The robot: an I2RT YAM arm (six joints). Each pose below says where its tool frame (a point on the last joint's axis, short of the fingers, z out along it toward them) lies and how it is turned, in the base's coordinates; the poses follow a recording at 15 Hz.
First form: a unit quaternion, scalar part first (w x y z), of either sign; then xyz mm.
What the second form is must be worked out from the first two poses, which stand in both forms.
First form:
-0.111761 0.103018 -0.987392 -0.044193 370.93 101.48 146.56
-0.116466 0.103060 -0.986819 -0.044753 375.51 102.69 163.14
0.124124 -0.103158 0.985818 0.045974 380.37 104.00 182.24
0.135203 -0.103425 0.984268 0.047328 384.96 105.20 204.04
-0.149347 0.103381 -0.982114 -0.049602 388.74 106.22 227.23
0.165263 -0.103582 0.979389 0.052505 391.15 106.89 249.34
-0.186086 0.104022 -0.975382 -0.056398 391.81 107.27 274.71
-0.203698 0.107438 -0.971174 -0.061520 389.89 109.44 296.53
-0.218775 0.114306 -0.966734 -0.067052 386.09 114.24 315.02
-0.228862 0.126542 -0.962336 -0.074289 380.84 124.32 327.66
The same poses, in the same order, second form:
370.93 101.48 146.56 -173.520 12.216 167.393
375.51 102.69 163.14 -173.387 12.746 167.336
380.37 104.00 182.24 -173.130 13.606 167.232
384.96 105.20 204.04 -172.801 14.854 167.063
388.74 106.22 227.23 -172.312 16.445 166.869
391.15 106.89 249.34 -171.702 18.230 166.592
391.81 107.27 274.71 -170.859 20.565 166.163
389.89 109.44 296.53 -169.823 22.484 165.346
386.09 114.24 315.02 -168.653 24.058 164.088
380.84 124.32 327.66 -167.199 24.941 162.176

